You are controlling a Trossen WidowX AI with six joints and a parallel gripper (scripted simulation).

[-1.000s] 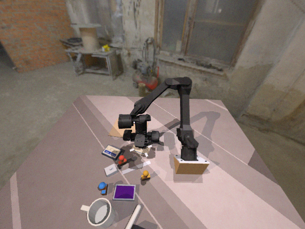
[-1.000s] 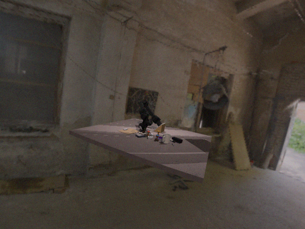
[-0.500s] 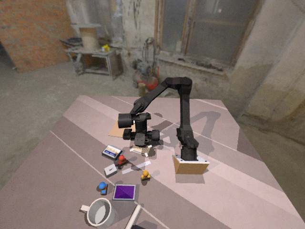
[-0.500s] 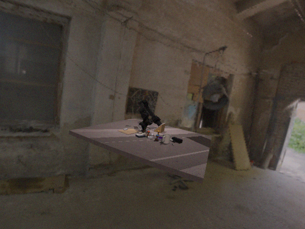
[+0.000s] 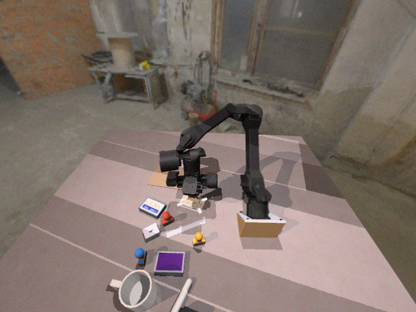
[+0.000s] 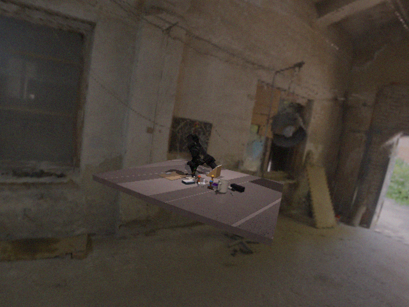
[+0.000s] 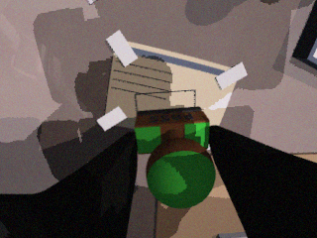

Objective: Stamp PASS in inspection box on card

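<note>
The card is 10 mm to the left of my gripper tip and 60 mm below it. From my gripper tip the other things lie so: red stamp: 100 mm ahead, 100 mm to the left, 40 mm below; then green stamp: right at my gripper tip; then ruler: 20 mm ahead, 120 mm to the left, 60 mm below.
</note>
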